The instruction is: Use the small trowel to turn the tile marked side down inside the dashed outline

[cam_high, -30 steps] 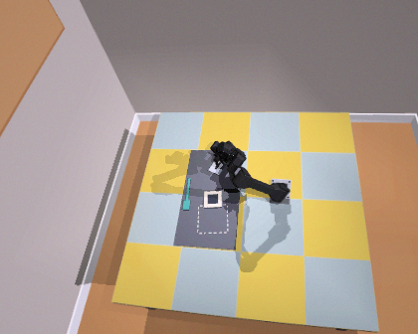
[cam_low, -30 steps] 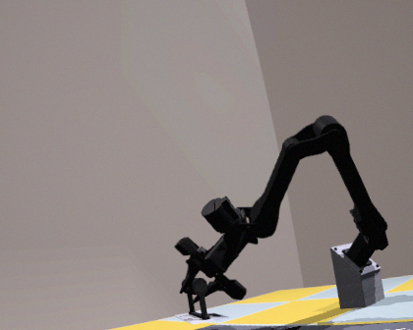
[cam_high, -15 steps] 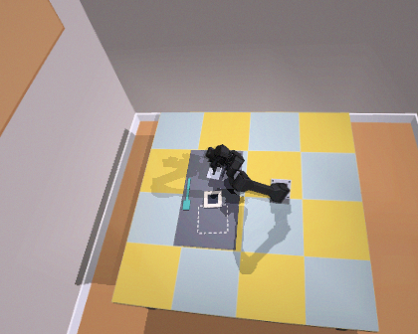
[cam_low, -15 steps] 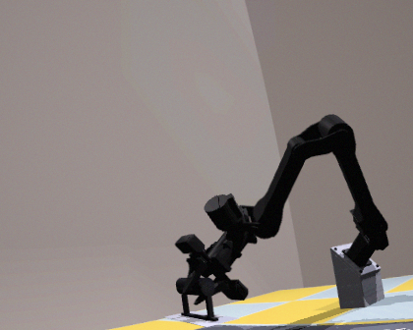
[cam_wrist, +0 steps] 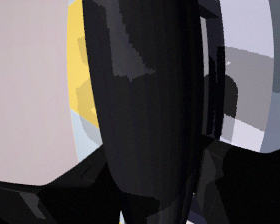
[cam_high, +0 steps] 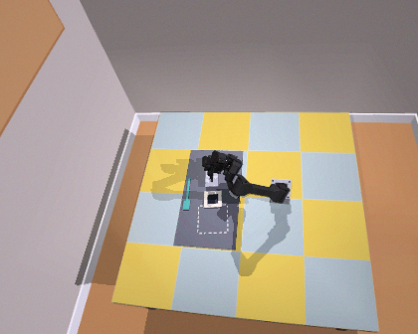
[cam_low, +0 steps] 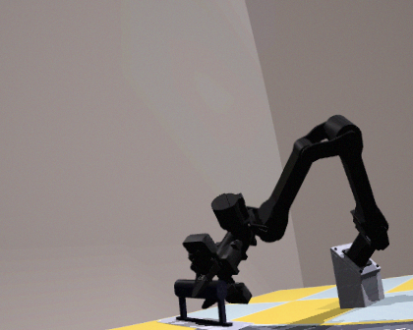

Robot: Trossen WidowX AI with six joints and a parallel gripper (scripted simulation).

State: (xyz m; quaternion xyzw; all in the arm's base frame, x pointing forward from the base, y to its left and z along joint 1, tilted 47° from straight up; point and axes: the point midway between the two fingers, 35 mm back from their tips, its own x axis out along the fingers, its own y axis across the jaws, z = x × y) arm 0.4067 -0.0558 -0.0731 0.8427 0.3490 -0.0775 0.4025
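My gripper tip is now 140 mm to the right of the tile, 90 mm above it and 50 mm past it. From my gripper tip the other things lie so: teal trowel (140 mm to the left, 100 mm ahead, 90 mm below).
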